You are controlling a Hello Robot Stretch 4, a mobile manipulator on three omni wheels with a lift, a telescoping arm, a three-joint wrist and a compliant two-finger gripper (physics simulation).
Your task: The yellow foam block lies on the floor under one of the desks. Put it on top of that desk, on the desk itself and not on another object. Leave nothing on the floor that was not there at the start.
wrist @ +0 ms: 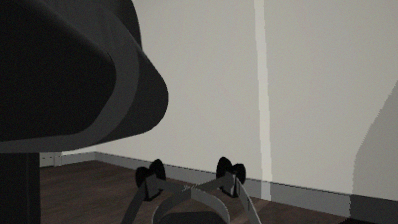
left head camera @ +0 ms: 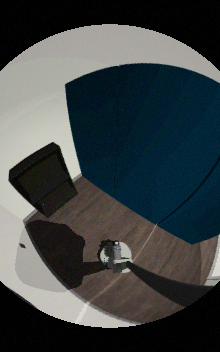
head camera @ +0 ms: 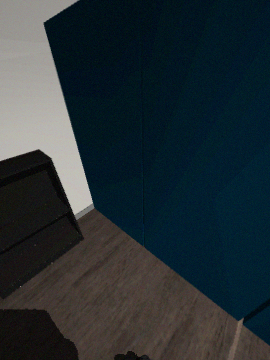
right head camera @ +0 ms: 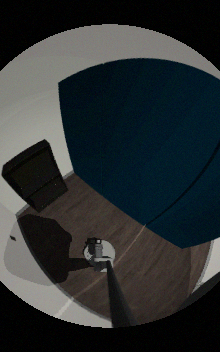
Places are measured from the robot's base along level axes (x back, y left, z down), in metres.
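Pixels of known places: gripper, fingertip midpoint: [wrist: 191,170] [left head camera: 109,266] [right head camera: 91,264].
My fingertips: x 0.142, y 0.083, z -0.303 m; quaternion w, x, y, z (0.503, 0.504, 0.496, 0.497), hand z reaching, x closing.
Behind a point stands the place of what it marks.
The yellow foam block and the desks do not show in any of these views. My gripper [wrist: 191,170] {x 0.142, y 0.083, z -0.303 m} is open in the wrist view, with its two dark fingertips well apart and wall and floor visible between them. Nothing is held between the fingers. In the left and right head views the folded arm and wrist sit low over my round pale base, where the fingers are too small to make out.
A tall dark blue panel-like block [head camera: 200,150] {x -0.773, y -0.302, z -1.214 m} [left head camera: 160,130] {x -0.740, y -0.339, z -1.335 m} [right head camera: 140,130] {x -0.751, y -0.327, z -1.308 m} rises ahead and to the right. A dark shelf unit [head camera: 25,163] {x -1.057, y 0.834, z -1.032 m} [left head camera: 36,155] {x -0.962, y 0.958, z -1.033 m} [right head camera: 27,152] {x -0.952, y 0.956, z -1.033 m} stands at the left by the wall. In the wrist view a pale wall [wrist: 210,100] {x 1.116, y 0.188, z -0.479 m} with a baseboard is beyond the fingers.
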